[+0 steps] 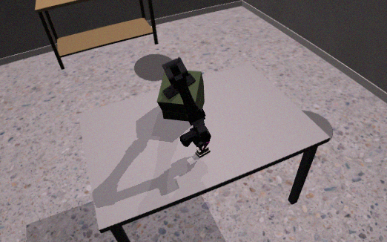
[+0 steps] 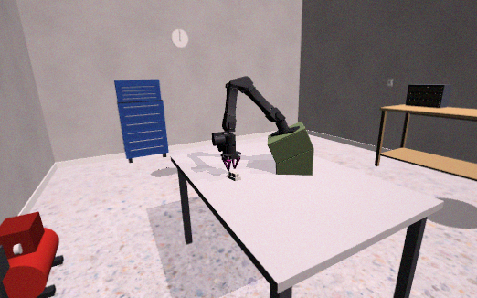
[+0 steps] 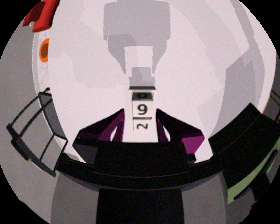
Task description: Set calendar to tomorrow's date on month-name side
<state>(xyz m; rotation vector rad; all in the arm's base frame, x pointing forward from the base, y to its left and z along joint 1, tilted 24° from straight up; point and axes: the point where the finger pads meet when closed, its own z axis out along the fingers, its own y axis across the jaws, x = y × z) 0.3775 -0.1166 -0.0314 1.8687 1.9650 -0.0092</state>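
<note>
The white cube lies 30 mm below my hand. Round my hand: calendar tray (20 mm to the left, 50 mm below).
</note>
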